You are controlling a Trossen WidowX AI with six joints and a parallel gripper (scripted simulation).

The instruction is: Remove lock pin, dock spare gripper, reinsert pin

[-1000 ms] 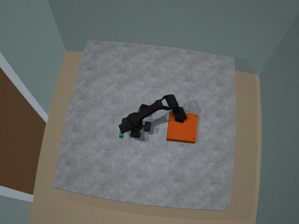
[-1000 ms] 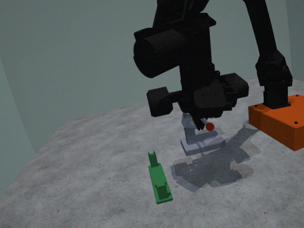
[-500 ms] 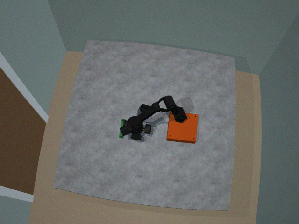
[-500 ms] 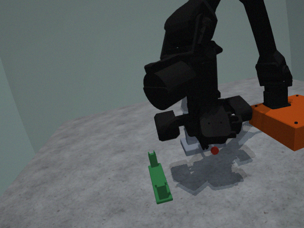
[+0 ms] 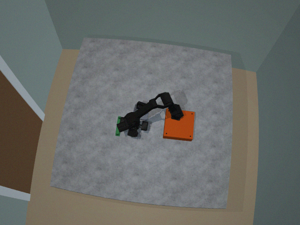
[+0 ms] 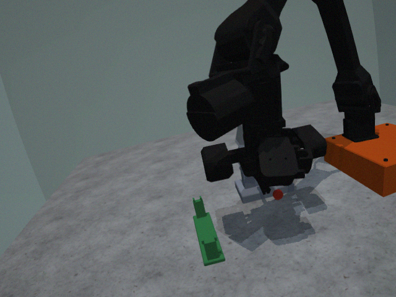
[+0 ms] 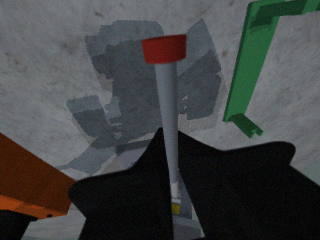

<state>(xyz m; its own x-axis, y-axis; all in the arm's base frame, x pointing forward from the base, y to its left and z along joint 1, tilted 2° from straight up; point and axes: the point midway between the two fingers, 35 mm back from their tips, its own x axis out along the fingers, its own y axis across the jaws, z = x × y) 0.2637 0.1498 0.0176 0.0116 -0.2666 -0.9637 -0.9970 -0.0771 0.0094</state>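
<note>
My gripper tip is 10 cm to the left of the grey mount. The rest, counted from my gripper tip: spare gripper (1 cm behind, 10 cm to the right, 8 cm above); then green cradle (11 cm ahead, 3 cm to the left, 3 cm below).
</note>
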